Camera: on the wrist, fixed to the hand. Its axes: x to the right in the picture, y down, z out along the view.
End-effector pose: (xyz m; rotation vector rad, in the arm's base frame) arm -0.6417 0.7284 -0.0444 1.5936 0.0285 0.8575
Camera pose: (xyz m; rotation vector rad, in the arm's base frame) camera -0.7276 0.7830 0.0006 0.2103 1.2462 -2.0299
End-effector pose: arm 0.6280 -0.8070 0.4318 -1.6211 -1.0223 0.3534
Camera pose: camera 0.7102 -0.8746 0.3993 1.4211 -2.5555 -1.0951
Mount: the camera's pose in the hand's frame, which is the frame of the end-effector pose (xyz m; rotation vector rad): -0.0134 0.0641 -0.0900 0.0400 0.8842 3.0034
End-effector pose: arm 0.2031 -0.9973 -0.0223 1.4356 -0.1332 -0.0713
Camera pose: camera 0.1999 -0.8985 0.0289 -0.1107 -1.2807 2.7696
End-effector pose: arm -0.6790 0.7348 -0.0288 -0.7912 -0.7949 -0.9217
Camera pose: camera -0.6053 0.6880 -0.0979 -0.5332 1.3235 1.4839
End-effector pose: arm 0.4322 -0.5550 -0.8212 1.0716 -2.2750 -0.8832
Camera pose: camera 0.4661 -0.5445 -0.7157 -1.6635 -0.7528 0.8215
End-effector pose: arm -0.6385 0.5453 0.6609 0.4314 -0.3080 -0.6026
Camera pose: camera -0.5825 0.6277 0.6112 -0.1261 0.1416 2.4706
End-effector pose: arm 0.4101 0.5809 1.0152 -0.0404 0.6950 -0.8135
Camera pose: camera 0.3930 0.6549 0.9339 1.1725 0.6910 2.1773
